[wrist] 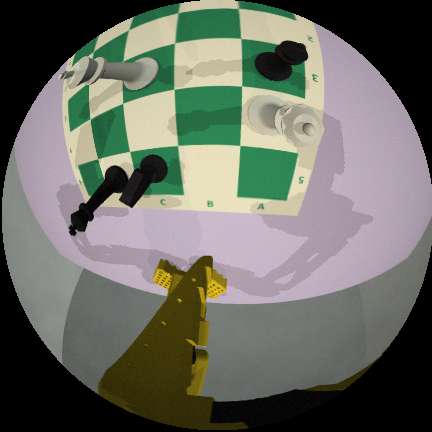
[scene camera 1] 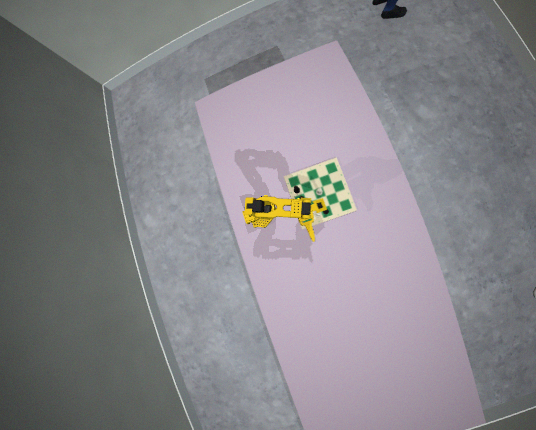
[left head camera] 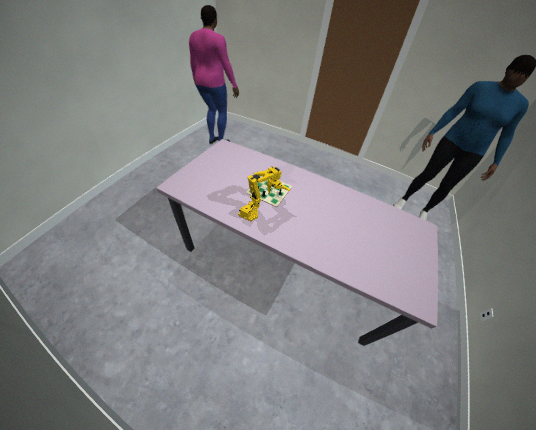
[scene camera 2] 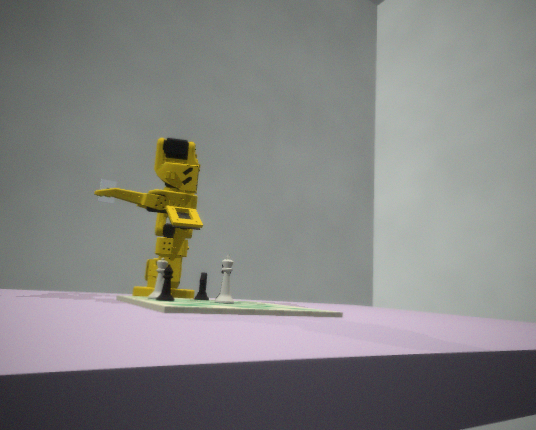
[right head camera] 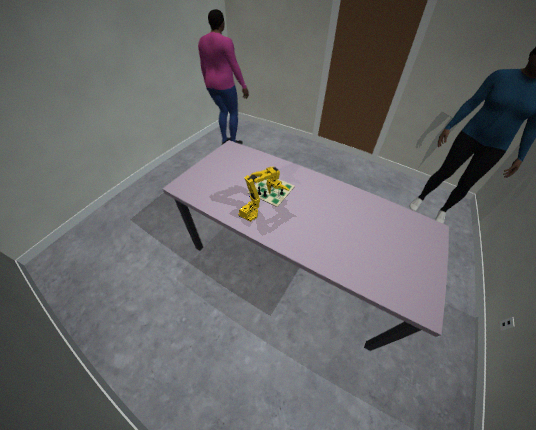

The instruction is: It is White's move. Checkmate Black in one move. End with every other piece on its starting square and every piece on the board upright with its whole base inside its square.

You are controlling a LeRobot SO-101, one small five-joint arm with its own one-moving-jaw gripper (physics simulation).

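Frame: origin at the arm's base, x up, y back, z right, level; centimetres.
Seen in the pictures: hand, tool point: [wrist: 211, 265] [left head camera: 269, 193] [scene camera 2: 170, 257] [right head camera: 270, 193]; arm's base, link origin: [wrist: 186, 270] [scene camera 1: 265, 212] [left head camera: 250, 211] [right head camera: 250, 211].
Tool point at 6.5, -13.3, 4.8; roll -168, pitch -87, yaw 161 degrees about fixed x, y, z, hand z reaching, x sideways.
Note:
Offsets run from my tool point to a thing's middle, as dx, dy, dz. "spot": to the spot under its first point. Level surfaces: height alone.
In the wrist view, the white queen {-3.2, -5.5, +2.8} [wrist: 262, 112] [scene camera 1: 317, 215] stands on A4, and the white king {-2.7, -9.2, -4.8} [wrist: 142, 73] [scene camera 2: 226, 287] on C3. A black piece with a tapered head {-3.7, -8.9, +3.0} [wrist: 273, 66] [scene camera 2: 168, 287] stands on A3. A slab-headed black piece {-3.9, -2.0, -4.7} [wrist: 154, 168] [scene camera 2: 202, 290] stands on C5 and the black king {-2.7, -1.4, -8.6} [wrist: 116, 176] [scene camera 1: 296, 189] on D5. All stand upright. My gripper [scene camera 2: 135, 225] [scene camera 1: 310, 226] is fully open and empty, above the piece tops near the board's A side. Its fixed jaw [wrist: 175, 320] shows in the wrist view, with the moving jaw out of picture.
The green and cream board {spot: -6.4, -21.0, -10.8} [scene camera 1: 342, 167] [scene camera 2: 300, 313] lies on the pink table {dx -6.4} [scene camera 1: 360, 300] [left head camera: 370, 230]. The robot base [left head camera: 248, 212] [right head camera: 248, 212] stands near the table's long edge. Two people [left head camera: 212, 60] [left head camera: 485, 115] stand on the floor beyond the table.

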